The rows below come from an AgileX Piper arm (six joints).
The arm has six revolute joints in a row. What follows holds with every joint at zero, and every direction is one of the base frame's. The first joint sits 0.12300 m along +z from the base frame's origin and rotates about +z. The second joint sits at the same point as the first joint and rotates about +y. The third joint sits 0.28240 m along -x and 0.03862 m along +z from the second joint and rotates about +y. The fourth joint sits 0.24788 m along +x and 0.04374 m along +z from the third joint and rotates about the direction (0.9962, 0, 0.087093). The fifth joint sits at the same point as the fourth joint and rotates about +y. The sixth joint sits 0.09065 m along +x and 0.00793 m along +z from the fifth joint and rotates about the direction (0.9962, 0, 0.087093). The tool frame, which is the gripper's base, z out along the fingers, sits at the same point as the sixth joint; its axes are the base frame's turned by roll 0.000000, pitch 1.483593 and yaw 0.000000 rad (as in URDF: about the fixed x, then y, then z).
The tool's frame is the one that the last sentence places.
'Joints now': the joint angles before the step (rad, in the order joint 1, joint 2, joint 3, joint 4, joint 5, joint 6). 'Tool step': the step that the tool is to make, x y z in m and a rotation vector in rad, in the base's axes. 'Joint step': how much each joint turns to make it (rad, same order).
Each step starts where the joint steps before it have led.
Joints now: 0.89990, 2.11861, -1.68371, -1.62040, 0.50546, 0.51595
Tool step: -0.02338, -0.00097, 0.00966, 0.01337, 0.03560, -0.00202
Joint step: 0.04138, -0.06519, 0.06167, 0.07483, 0.02830, -0.02976
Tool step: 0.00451, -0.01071, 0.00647, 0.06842, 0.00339, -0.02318
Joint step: -0.02333, -0.02681, 0.02596, -0.04839, -0.01491, 0.10342
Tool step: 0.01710, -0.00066, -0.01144, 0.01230, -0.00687, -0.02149
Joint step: -0.03010, 0.05066, -0.03407, -0.05548, -0.00729, 0.06274
